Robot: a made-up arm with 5 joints.
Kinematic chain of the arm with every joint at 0, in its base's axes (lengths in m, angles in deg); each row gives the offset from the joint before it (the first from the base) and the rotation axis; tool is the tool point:
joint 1: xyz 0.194 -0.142 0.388 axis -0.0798 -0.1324 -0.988
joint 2: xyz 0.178 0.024 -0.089 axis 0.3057 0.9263 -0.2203
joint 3: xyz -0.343 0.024 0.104 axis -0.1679 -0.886 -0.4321
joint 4: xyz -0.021 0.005 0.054 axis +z
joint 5: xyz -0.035 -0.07 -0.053 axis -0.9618 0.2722 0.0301
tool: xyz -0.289 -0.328 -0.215
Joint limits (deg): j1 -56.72..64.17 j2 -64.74..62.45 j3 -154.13..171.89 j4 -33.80..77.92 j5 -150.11..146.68
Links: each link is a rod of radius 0.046 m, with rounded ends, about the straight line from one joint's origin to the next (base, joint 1, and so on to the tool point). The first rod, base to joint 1, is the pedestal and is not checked.
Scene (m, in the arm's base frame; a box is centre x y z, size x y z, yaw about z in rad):
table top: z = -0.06
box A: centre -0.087 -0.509 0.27 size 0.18 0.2 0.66 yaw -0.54
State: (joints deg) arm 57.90 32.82 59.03 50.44 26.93
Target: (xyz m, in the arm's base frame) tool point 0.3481 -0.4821 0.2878
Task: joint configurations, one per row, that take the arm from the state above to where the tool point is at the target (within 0.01 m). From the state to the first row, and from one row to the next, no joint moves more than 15 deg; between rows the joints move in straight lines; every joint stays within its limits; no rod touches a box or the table.
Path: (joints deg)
1: 49.82 42.94 53.84 64.18 37.11
2: 41.74 53.05 48.64 77.92 47.29
3: 28.56 56.19 51.39 77.92 39.36
4: 15.37 59.32 54.14 77.92 31.43
5: 2.19 62.45 56.89 77.92 23.51
6: -7.88 62.45 48.85 77.92 12.49
7: -17.94 62.45 40.82 77.92 1.48
8: -28.01 62.45 32.78 77.92 -9.54

